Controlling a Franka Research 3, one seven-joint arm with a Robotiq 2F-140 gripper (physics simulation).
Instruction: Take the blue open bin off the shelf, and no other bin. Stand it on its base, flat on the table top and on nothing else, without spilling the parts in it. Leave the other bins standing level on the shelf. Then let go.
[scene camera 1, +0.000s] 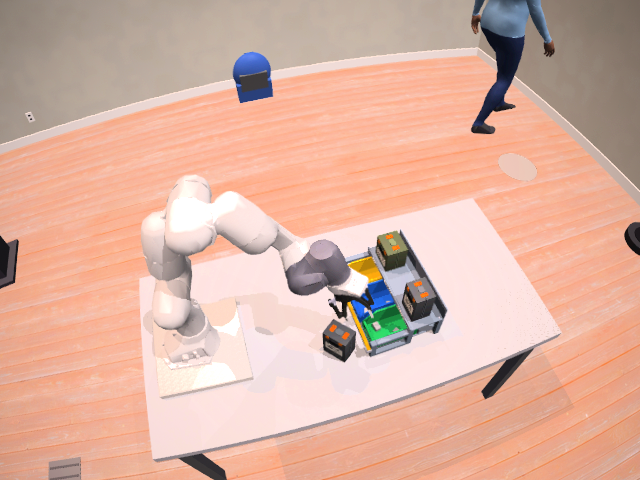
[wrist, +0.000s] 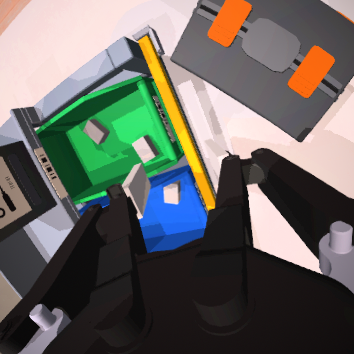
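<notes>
The blue open bin stands in the shelf, between the green bin and the yellow bin. A small pale part lies in the blue bin. My gripper is partly open, with nothing between its fingers. In the wrist view, one finger with a pale pad is over the blue bin near the green bin's edge, and the other is on the outer side of the shelf's yellow front bar. The gripper hides part of the blue bin; fingertip height is unclear.
A dark toolbox with orange latches stands on the table close to the shelf's front. Another dark toolbox and an olive toolbox stand on the shelf's rear part. Pale parts lie in the green bin.
</notes>
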